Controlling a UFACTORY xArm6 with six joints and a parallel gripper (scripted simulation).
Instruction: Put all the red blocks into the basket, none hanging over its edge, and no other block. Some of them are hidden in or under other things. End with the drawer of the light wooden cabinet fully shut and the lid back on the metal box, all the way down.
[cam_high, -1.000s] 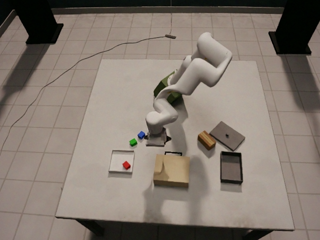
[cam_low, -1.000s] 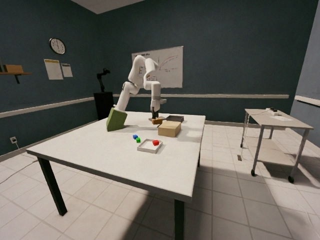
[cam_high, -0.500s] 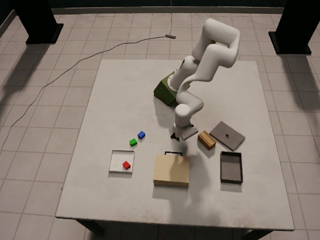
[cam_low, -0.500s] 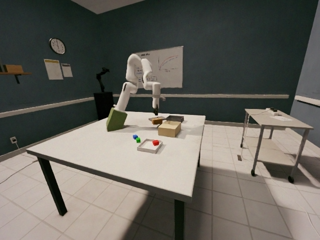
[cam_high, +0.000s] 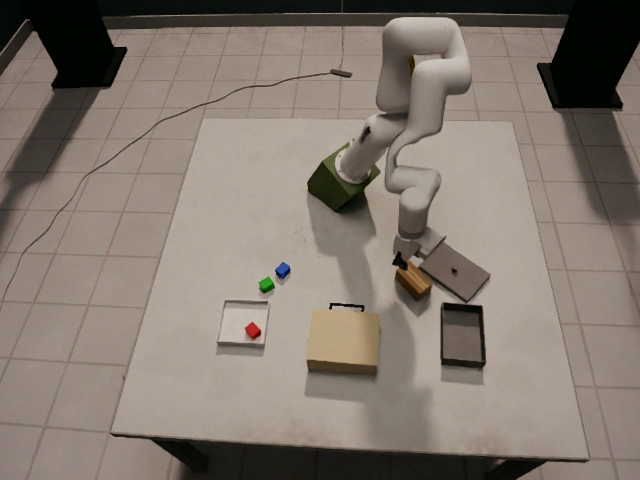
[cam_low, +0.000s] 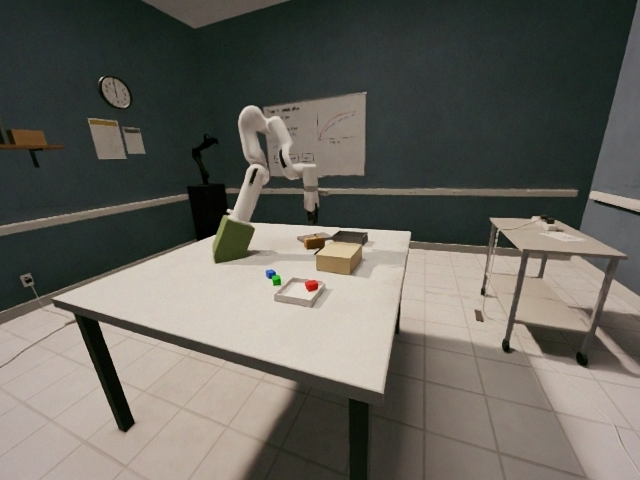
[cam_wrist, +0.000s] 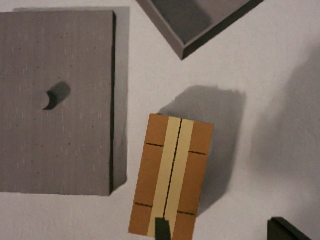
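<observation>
Right now my hand is 5 cm past the grey metal lid, 17 cm to the right of it and 16 cm above it. From my hand the other things lie so: blue block: 6 cm behind, 39 cm to the right, 16 cm below; light wooden cabinet: 19 cm ahead, 19 cm to the right, 13 cm below; drawer: 18 cm ahead, 19 cm to the right, 13 cm below.
</observation>
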